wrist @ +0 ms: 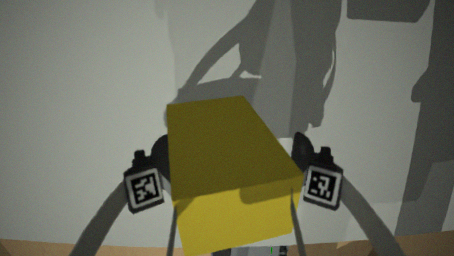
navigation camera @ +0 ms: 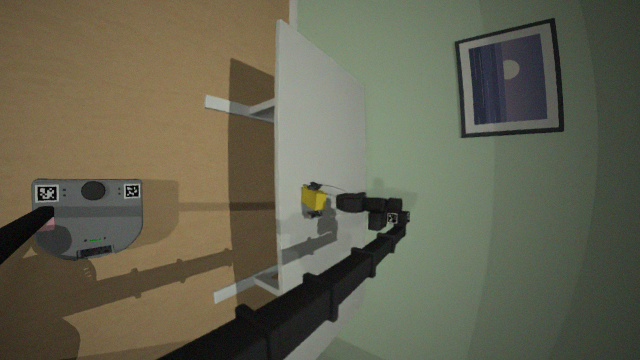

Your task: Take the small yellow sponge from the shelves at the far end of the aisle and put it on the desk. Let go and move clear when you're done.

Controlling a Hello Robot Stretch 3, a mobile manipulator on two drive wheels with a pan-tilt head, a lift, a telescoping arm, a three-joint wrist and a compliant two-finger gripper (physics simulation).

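Seen in the pictures: gripper, fingertip midpoint: (wrist: 232,153) (navigation camera: 308,199); robot's base at its link origin: (navigation camera: 94,189).
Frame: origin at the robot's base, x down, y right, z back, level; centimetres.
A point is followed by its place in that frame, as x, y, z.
Observation:
The yellow sponge (navigation camera: 318,198) {-82.3, 57.7, 1.3} (wrist: 220,135) {-78.9, 62.5, 1.5} is between the two fingertips of my gripper (navigation camera: 314,200) {-75.5, 60.3, 2.3} (wrist: 232,153) {-75.5, 60.3, 2.3}, which is shut on it. The sponge is over the white desk (navigation camera: 320,125) {-72.0, 72.6, -29.9} (wrist: 75,100) {-72.0, 64.0, -12.2}, tilted in the navigation view and near the desk's long front edge. In the wrist view its shadow on the desk top meets its far edge, so it is very low over the desk or touching it; which of the two I cannot tell. The underside of the sponge is hidden. The shelves do not show in these views.
My telescoping arm (navigation camera: 300,305) {-110.4, 16.3, 8.4} reaches across one end of the desk. My grey wheeled base (navigation camera: 90,220) {-16.0, -1.2, 11.1} stands on the wooden floor (navigation camera: 150,125) {0.0, 22.1, -32.7}, apart from the desk's front edge. A green wall (navigation camera: 420,150) {-106.0, 128.1, -23.3} with a framed picture (navigation camera: 510,80) {-152.4, 124.1, -56.1} rises behind the desk.

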